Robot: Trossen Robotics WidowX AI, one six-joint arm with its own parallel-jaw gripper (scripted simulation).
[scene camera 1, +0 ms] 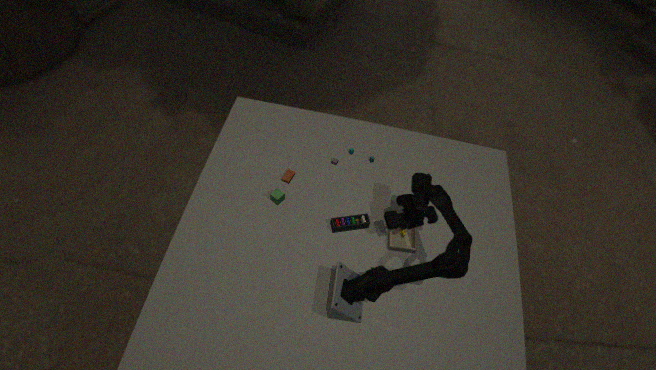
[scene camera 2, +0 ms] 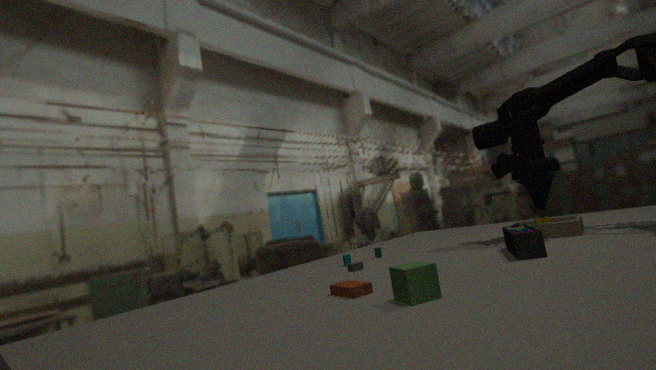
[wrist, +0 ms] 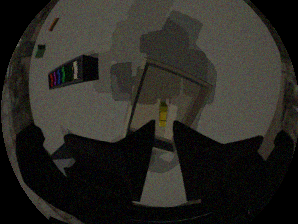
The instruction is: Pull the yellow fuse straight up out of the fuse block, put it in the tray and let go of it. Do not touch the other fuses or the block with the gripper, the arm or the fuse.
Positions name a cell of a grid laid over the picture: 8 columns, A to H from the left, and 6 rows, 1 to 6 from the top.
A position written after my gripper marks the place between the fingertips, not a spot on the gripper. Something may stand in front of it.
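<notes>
My gripper (scene camera 2: G4) is in sight, and I find the gripper (scene camera 1: E4), (wrist: E4) again from elsewhere. There is a green cube (scene camera 2: F5) here too.
</notes>
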